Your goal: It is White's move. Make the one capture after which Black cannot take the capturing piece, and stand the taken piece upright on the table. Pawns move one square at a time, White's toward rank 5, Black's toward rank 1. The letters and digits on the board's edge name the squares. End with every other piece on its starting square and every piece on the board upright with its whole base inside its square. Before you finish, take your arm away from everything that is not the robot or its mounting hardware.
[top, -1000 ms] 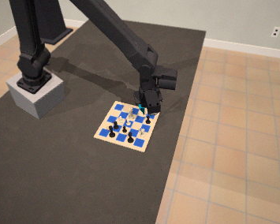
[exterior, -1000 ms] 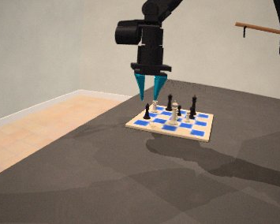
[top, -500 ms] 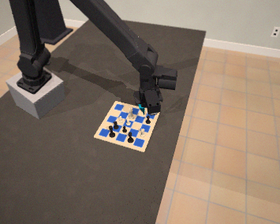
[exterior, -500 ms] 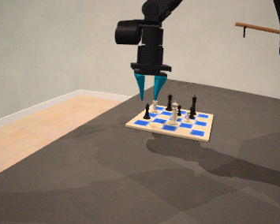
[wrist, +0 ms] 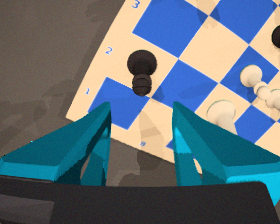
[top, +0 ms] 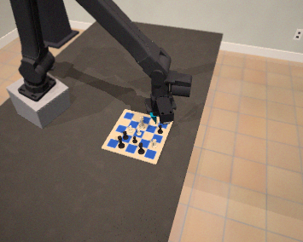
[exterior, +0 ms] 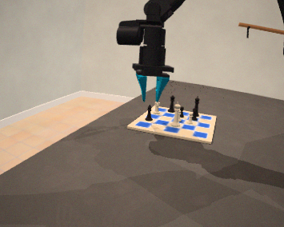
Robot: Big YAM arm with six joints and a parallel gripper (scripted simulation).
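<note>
My hand is 80 mm past the tall white piece and 30 mm above it. Round my hand: blue-and-cream chessboard 70 mm below, 70 mm behind, 40 mm to the right; then tall black piece 120 mm to the right, 110 mm behind, 30 mm below.
</note>
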